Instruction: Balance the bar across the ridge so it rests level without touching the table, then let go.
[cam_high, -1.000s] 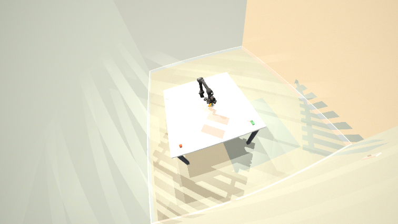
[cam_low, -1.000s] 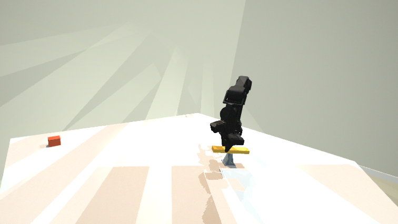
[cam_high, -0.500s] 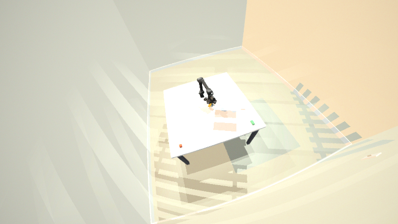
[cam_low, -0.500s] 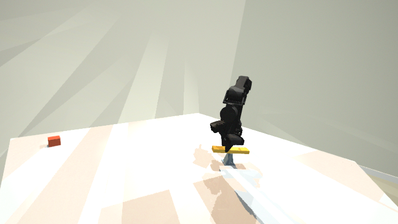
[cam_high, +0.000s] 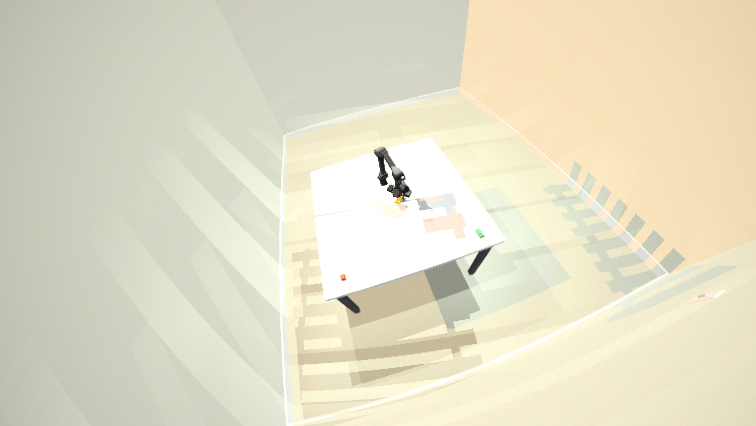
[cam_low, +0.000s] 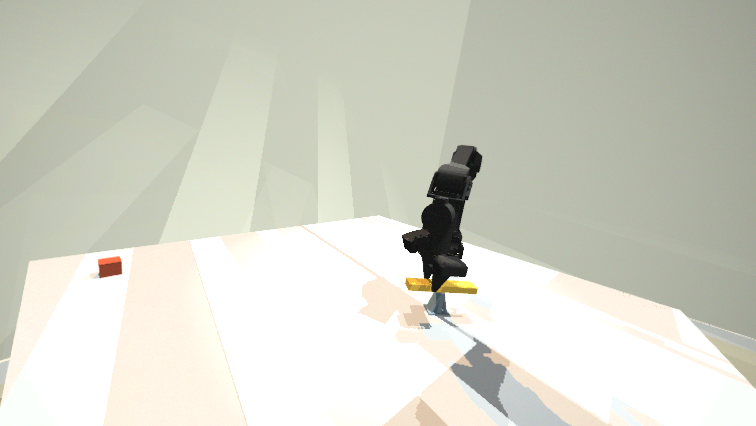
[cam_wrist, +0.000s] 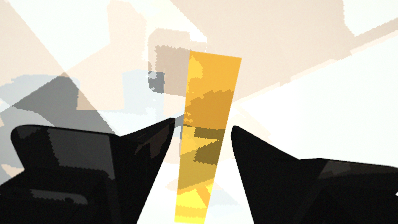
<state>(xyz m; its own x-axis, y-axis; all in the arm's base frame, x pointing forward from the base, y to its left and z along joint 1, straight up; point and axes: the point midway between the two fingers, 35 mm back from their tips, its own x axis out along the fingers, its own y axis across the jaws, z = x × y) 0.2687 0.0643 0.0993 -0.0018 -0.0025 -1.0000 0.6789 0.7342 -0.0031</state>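
The yellow bar lies 20 mm to the left of my gripper tip and 20 mm behind it. From my gripper tip the other things lie so: green block: 470 mm ahead, 440 mm to the left, 60 mm below; red block: 560 mm to the right, 470 mm ahead, 50 mm below.
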